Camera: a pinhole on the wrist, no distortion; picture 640 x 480 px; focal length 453.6 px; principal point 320.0 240.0 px. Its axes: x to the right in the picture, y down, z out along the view. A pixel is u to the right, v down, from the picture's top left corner.
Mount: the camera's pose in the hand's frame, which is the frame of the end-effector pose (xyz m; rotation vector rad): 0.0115 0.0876 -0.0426 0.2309 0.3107 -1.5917
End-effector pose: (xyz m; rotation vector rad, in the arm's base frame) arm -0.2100 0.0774 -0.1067 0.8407 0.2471 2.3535
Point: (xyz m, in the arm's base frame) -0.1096 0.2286 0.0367
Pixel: 514.0 384.7
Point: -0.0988 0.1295 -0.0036
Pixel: 464.8 238.2
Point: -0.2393 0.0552 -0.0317
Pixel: 305.9 376.6
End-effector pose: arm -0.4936 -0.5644 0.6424 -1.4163 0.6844 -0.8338
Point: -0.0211 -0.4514 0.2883
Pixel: outside the picture
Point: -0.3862 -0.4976 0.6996
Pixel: 475.6 221.5
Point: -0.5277 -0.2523 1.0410
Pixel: outside the picture
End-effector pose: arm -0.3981 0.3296 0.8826 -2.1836 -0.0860 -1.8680
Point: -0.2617 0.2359 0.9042
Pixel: 49.3 361.2
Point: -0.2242 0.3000 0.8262
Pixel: 190.3 138.5
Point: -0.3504 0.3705 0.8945
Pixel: 593.8 243.5
